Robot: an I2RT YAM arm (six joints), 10 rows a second.
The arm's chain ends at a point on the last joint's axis. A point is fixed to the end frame.
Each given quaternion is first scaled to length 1.
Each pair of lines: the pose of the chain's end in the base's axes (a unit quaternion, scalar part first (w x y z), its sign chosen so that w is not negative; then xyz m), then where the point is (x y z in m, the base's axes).
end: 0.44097, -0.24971, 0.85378, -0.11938, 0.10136, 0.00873, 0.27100
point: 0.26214 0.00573 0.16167
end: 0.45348, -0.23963, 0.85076, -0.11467, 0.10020, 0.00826, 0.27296
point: 0.26355 0.00629 0.16747
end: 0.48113, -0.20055, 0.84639, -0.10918, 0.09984, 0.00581, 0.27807
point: 0.26879 0.00077 0.18192
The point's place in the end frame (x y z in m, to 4 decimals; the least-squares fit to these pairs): -0.0008 -0.0078 0.1943
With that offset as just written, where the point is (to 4 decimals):
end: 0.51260, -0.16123, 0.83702, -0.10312, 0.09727, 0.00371, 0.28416
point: 0.2721 -0.0046 0.1994
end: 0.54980, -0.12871, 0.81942, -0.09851, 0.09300, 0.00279, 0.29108
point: 0.2741 -0.0082 0.2211
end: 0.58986, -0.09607, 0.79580, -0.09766, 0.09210, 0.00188, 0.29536
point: 0.2787 -0.0136 0.2428
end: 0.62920, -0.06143, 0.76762, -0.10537, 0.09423, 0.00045, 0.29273
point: 0.2843 -0.0233 0.2592
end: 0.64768, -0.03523, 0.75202, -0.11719, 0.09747, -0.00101, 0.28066
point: 0.2877 -0.0338 0.2572
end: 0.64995, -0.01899, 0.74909, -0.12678, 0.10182, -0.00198, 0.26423
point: 0.2910 -0.0415 0.2428
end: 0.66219, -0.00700, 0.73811, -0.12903, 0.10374, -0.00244, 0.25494
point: 0.2929 -0.0450 0.2398
